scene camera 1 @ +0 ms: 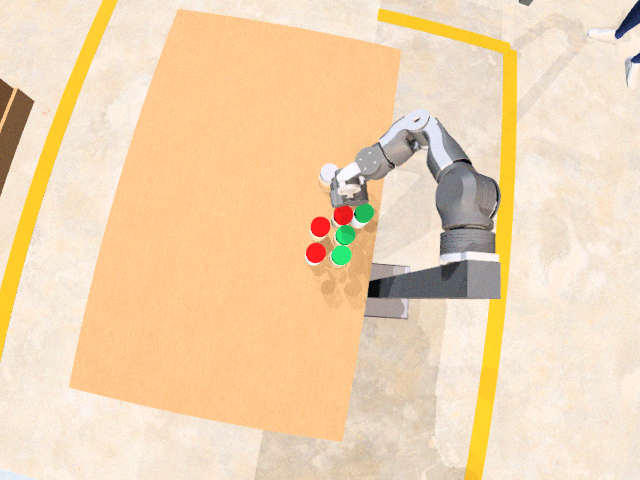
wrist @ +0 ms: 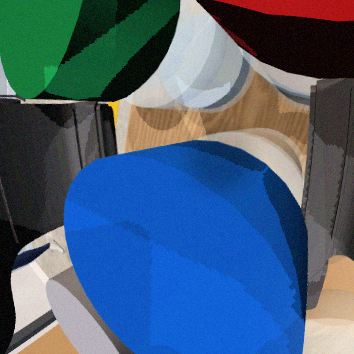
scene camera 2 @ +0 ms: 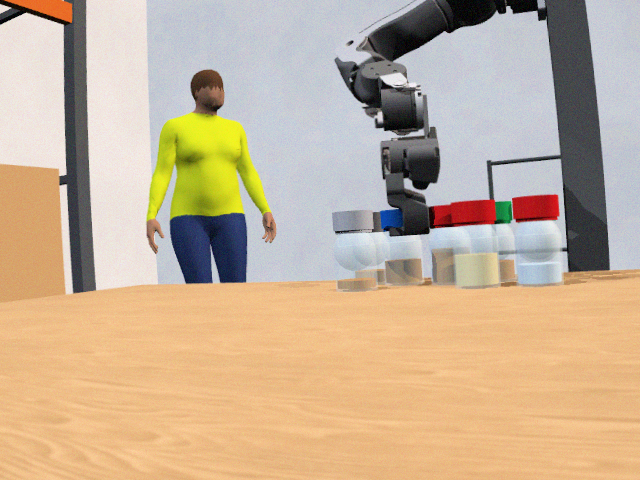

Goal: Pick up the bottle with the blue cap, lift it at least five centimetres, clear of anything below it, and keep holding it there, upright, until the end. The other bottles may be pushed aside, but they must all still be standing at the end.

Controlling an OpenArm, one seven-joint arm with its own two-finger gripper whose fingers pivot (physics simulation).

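Observation:
The blue-capped bottle [scene camera 2: 391, 219] [wrist: 185, 240] stands upright on the table, its base level with its neighbours' bases; it does not show in scene camera 1. My gripper [scene camera 1: 349, 198] [scene camera 2: 413, 224] [wrist: 200, 189] points down over it, one dark finger on each side of the cap, shut on the bottle. The right finger meets the cap's edge in the wrist view; the left is partly hidden behind the cap. A red-capped bottle [scene camera 1: 342, 214] [scene camera 2: 440, 215] [wrist: 300, 9] and a green-capped one [scene camera 1: 363, 212] [wrist: 40, 50] stand close beside the gripper.
A grey-capped bottle [scene camera 1: 328, 173] [scene camera 2: 352, 221] stands on the other side; a second grey cap [scene camera 2: 376, 222] shows behind it. More red-capped [scene camera 1: 320, 226] [scene camera 1: 315, 253] and green-capped [scene camera 1: 344, 235] [scene camera 1: 341, 255] bottles stand upright on the table [scene camera 1: 206, 310]. A person [scene camera 2: 206, 165] stands beyond the table.

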